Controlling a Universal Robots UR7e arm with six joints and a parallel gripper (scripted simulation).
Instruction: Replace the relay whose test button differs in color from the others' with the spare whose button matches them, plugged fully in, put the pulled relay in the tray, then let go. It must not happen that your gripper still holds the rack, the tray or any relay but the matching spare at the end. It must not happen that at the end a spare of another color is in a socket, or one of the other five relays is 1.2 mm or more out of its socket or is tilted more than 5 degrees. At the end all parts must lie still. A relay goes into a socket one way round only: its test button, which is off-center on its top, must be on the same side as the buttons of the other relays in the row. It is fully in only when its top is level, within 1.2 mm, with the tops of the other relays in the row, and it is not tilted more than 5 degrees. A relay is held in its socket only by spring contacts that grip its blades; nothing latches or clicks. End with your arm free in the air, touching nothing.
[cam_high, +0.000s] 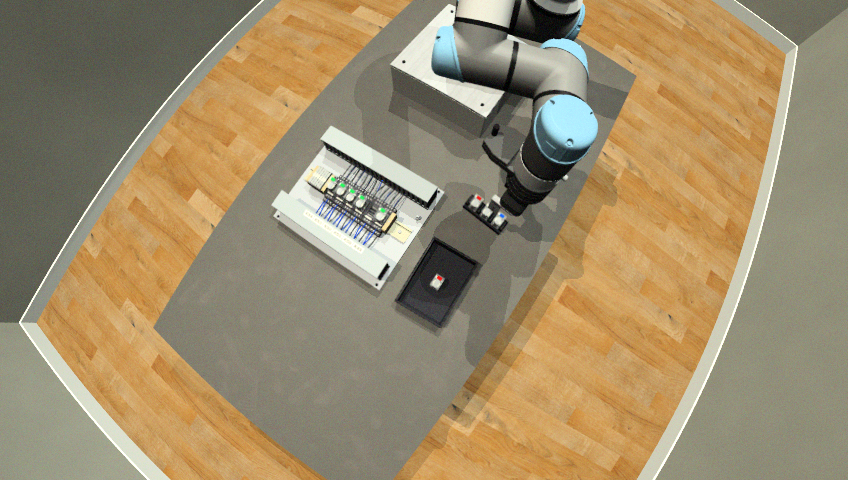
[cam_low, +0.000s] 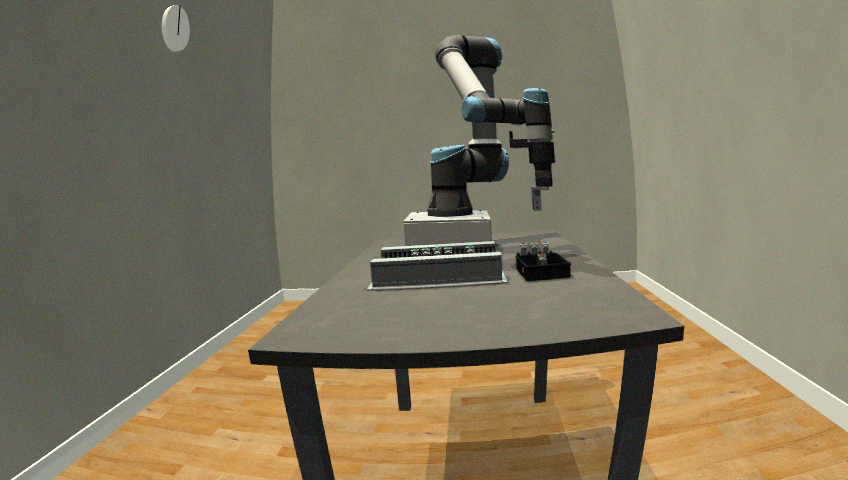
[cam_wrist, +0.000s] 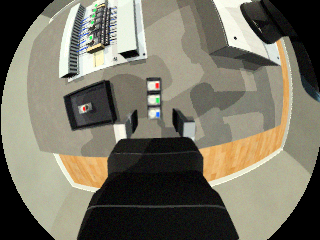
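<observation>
Right now the black spare holder is 150 mm below my hand and 10 mm to the right of it. From my hand the other things lie so: tray: 200 mm ahead, 140 mm below; panel: 260 mm to the right, 170 mm ahead, 160 mm below.
</observation>
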